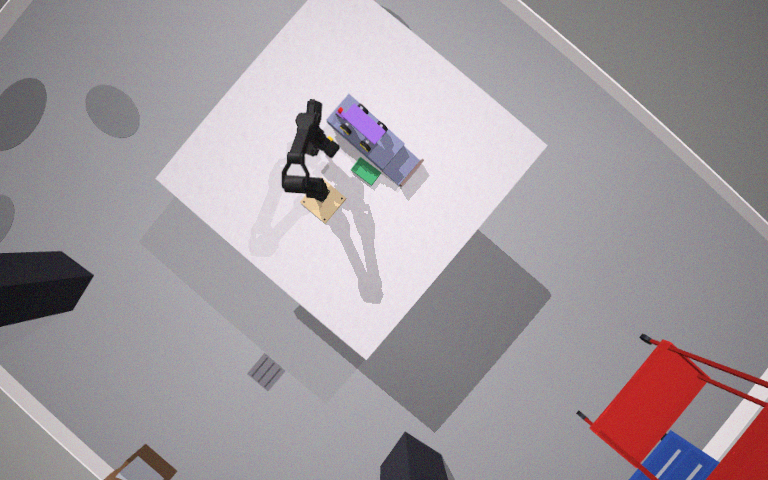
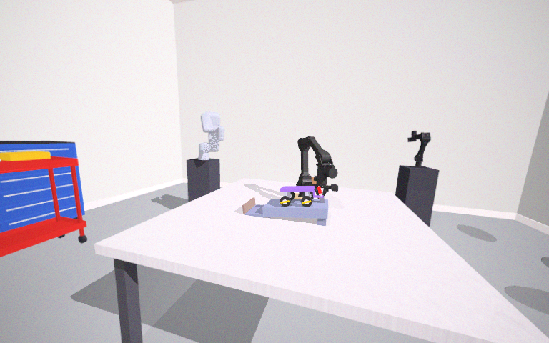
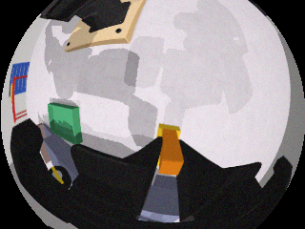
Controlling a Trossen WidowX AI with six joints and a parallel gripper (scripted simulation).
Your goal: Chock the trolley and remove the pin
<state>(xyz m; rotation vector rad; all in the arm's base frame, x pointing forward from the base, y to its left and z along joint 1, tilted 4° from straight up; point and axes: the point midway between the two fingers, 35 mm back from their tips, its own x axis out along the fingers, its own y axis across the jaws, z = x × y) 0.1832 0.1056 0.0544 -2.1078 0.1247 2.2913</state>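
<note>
The purple trolley lies 15 cm ahead of my gripper tip, 12 cm to the right of it and 6 cm above it. From my gripper tip the other things lie so: yellow chock: 2 cm ahead, 1 cm below; stop pin: 15 cm ahead, 8 cm above, 1 cm to the right; blue-grey ramp: 15 cm ahead, 13 cm to the right.
</note>
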